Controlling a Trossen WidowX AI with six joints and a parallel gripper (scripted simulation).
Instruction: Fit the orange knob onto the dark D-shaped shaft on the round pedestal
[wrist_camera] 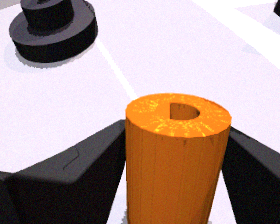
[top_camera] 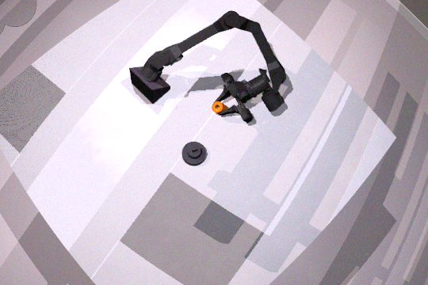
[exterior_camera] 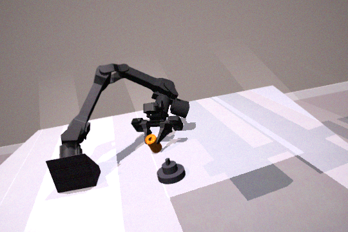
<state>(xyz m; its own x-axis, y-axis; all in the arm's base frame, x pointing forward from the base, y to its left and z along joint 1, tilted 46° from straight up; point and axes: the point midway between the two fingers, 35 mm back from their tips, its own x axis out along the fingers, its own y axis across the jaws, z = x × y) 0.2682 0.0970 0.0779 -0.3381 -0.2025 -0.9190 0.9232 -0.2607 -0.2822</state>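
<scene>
Now: the orange knob 10 mm to the left of my gripper tip, 10 mm below it and 10 mm ahead of it. The rest, counted from my gripper tip: dark round pedestal 160 mm to the right, 50 mm ahead, 10 mm below.
</scene>
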